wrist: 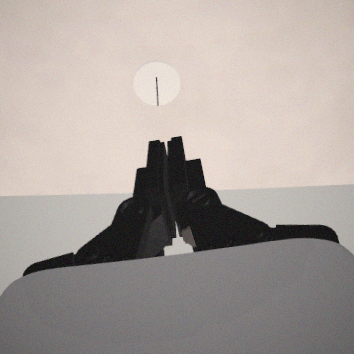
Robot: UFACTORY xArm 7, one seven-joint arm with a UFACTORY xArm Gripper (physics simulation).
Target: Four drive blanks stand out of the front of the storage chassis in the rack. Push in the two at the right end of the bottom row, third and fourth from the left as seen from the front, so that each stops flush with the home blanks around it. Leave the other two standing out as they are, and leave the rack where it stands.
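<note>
My gripper [170, 162] stands in the middle of the wrist view, its two black fingers together and pointing up the picture. It is shut, with nothing between the fingertips. The storage chassis, its drive blanks and the rack do not show in this view, so how far each blank stands out cannot be told.
A pale pinkish wall [260, 90] fills the upper part of the view. On it, above the fingertips, is a whitish disc [145, 85] with a thin dark line. A plain grey-green surface [40, 225] lies below the wall, behind the gripper.
</note>
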